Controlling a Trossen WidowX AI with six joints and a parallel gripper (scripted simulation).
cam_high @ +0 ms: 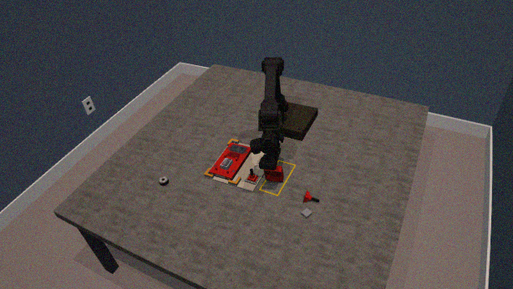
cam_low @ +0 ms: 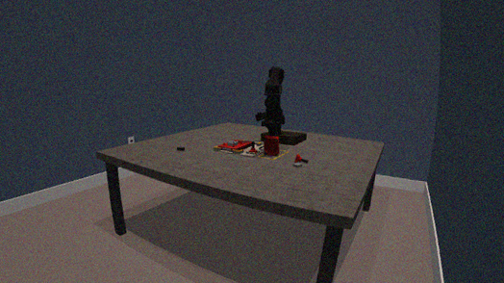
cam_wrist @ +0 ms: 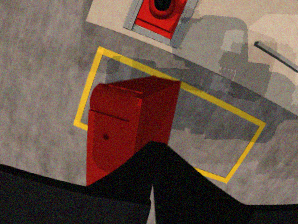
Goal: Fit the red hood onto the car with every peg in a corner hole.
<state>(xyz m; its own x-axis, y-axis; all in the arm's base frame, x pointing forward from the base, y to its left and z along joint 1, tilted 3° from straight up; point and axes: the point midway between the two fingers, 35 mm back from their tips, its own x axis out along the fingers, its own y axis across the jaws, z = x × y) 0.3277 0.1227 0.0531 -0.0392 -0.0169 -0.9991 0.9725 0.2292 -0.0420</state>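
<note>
My gripper tip is 1 cm to the right of the red hood and 3 cm above it. Round my gripper tip: grey ring (19 cm ahead, 42 cm to the right, 7 cm below).
</note>
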